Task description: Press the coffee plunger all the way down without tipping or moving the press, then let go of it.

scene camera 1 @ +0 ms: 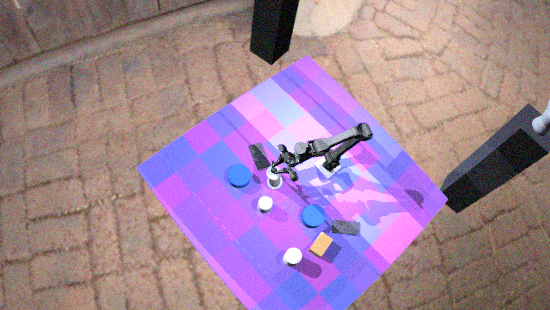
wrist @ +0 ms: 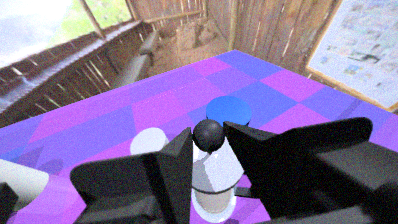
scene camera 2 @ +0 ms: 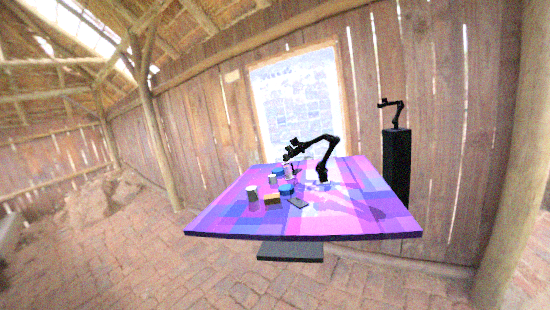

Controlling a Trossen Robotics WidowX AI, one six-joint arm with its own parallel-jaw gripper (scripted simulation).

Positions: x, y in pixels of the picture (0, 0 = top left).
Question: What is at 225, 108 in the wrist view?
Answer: A blue disc.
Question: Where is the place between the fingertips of my gripper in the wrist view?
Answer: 207, 128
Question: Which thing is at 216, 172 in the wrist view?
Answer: A coffee press.
